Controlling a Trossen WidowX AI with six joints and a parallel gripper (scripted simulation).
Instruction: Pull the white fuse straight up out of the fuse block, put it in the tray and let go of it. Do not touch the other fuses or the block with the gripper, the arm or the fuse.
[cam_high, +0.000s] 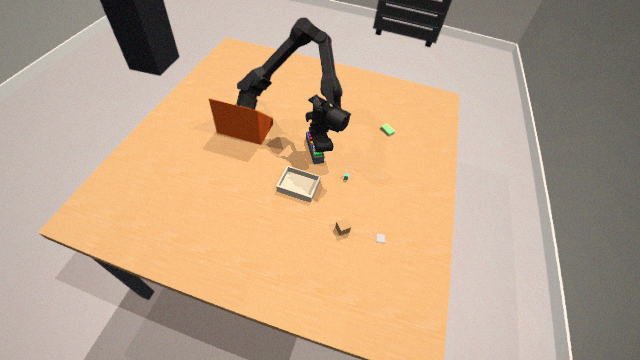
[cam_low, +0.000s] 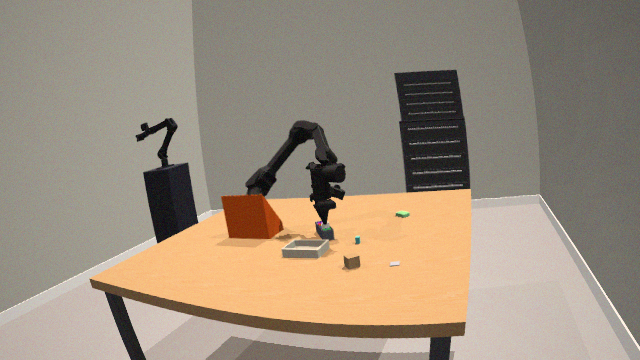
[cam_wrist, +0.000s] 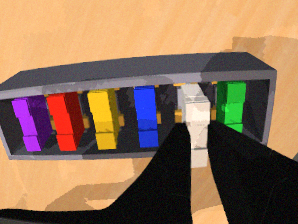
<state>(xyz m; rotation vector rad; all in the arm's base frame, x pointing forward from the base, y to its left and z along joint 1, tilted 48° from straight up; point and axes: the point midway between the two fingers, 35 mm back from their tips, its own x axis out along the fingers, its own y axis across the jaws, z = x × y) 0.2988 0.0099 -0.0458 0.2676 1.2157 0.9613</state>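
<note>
Now: gripper tip 30 mm above the blue fuse, 20 mm to the right of it and 10 mm past it. Round my gripper tip: teal piece (140 mm ahead, 70 mm to the right, 40 mm below); green fuse (30 mm below, 20 mm to the right, 10 mm ahead); white fuse (10 mm below).
</note>
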